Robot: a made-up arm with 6 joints.
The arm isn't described. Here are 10 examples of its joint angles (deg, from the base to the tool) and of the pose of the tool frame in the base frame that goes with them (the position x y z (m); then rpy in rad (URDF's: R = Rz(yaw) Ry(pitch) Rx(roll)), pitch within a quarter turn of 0, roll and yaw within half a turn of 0).
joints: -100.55 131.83 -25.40 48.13 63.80 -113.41
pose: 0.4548 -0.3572 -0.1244 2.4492 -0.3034 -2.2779
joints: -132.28 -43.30 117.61 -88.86 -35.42 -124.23
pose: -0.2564 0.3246 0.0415 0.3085 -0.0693 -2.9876
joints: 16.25 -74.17 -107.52 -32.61 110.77 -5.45
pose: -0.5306 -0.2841 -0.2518 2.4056 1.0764 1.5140
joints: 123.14 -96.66 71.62 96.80 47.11 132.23
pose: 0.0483 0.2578 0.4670 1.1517 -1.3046 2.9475
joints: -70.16 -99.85 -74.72 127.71 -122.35 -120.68
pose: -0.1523 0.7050 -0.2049 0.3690 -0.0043 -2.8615
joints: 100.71 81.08 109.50 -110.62 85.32 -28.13
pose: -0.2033 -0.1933 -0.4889 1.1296 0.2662 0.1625
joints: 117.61 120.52 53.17 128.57 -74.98 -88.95
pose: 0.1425 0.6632 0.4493 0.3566 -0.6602 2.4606
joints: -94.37 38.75 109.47 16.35 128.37 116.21
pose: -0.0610 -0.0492 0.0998 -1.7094 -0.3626 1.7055
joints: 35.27 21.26 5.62 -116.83 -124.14 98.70
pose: -0.4842 -0.0850 0.2816 -0.7994 -0.0358 -1.2930
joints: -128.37 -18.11 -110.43 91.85 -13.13 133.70
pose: 0.1229 -0.0718 0.3647 -1.7198 -1.0411 -2.4751
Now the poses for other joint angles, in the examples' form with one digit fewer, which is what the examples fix.
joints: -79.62 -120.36 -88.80 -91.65 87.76 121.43
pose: 0.313 0.431 -0.409 -2.678 0.195 -0.540
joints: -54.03 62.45 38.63 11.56 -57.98 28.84
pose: 0.331 -0.021 -0.579 2.539 0.056 -0.855
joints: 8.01 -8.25 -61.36 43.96 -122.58 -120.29
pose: 0.212 -0.181 0.317 -2.406 -0.357 -2.096
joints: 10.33 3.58 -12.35 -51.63 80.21 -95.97
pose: 0.215 0.093 -0.086 -0.379 0.103 1.513
